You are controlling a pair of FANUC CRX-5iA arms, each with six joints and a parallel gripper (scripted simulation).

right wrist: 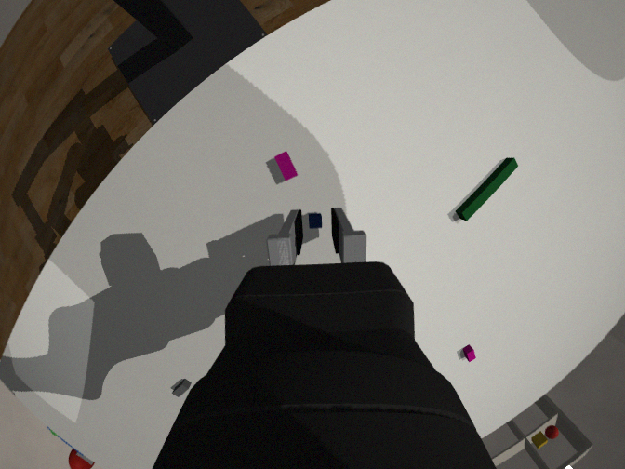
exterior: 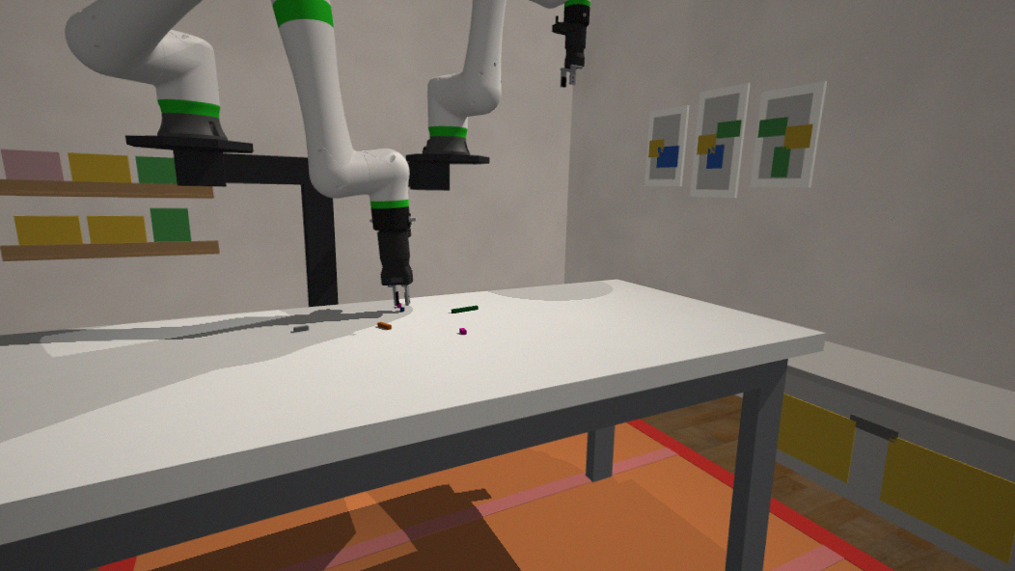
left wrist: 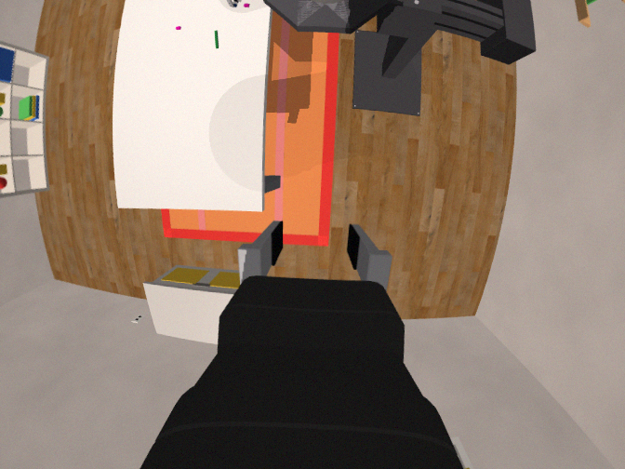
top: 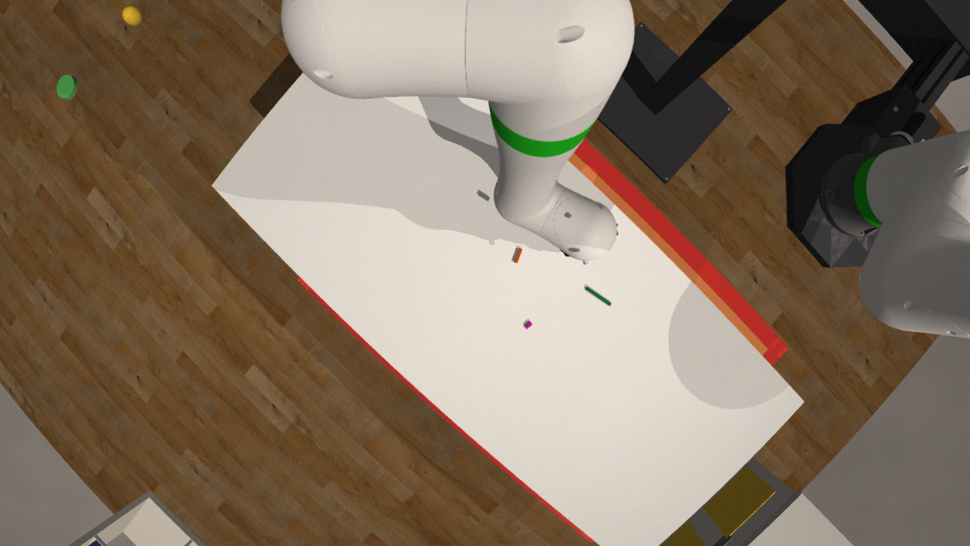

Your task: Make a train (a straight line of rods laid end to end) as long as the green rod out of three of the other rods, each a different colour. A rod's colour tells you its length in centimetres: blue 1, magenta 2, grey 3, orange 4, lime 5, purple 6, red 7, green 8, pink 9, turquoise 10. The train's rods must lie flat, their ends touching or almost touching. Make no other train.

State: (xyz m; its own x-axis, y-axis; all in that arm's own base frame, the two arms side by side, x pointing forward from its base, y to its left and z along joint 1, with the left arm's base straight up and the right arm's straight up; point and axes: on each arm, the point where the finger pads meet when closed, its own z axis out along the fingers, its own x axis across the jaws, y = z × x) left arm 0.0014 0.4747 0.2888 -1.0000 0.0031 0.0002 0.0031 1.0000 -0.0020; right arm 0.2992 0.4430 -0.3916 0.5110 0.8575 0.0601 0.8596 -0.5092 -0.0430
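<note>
Right now my right hand is 30 mm above the blue rod. Also, from my right hand: green rod (80 mm ahead, 150 mm to the left, 30 mm below); grey rod (60 mm ahead, 260 mm to the right, 30 mm below); orange rod (130 mm ahead, 90 mm to the right, 30 mm below).
</note>
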